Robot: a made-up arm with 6 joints.
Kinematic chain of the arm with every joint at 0, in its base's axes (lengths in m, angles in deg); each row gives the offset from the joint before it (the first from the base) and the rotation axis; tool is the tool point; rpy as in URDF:
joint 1: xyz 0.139 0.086 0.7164 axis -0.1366 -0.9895 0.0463
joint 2: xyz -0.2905 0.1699 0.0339 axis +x
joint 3: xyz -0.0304 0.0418 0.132 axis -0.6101 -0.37 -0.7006
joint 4: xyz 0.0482 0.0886 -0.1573 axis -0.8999 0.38 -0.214
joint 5: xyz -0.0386 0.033 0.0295 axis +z
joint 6: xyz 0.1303 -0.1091 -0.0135 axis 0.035 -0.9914 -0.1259
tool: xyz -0.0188 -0.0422 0.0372 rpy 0 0 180
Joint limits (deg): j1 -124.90..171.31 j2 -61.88..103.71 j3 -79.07..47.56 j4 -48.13..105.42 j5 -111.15..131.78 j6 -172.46..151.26
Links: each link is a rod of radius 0.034 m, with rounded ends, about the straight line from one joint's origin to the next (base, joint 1, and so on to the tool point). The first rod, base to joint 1, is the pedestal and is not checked.
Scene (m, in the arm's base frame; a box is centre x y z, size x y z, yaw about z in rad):
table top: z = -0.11
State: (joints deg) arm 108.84 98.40 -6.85 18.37 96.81 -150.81
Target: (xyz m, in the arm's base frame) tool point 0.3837 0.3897 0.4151
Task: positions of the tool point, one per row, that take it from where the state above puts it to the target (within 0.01 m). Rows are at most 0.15 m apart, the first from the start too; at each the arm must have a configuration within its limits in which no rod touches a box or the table.
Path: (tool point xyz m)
1: -0.0393 0.3036 0.2971
2: 0.0764 0.3319 0.2791
3: 0.1925 0.3555 0.2940
4: 0.2983 0.3747 0.3410
5: 0.3837 0.3897 0.4151

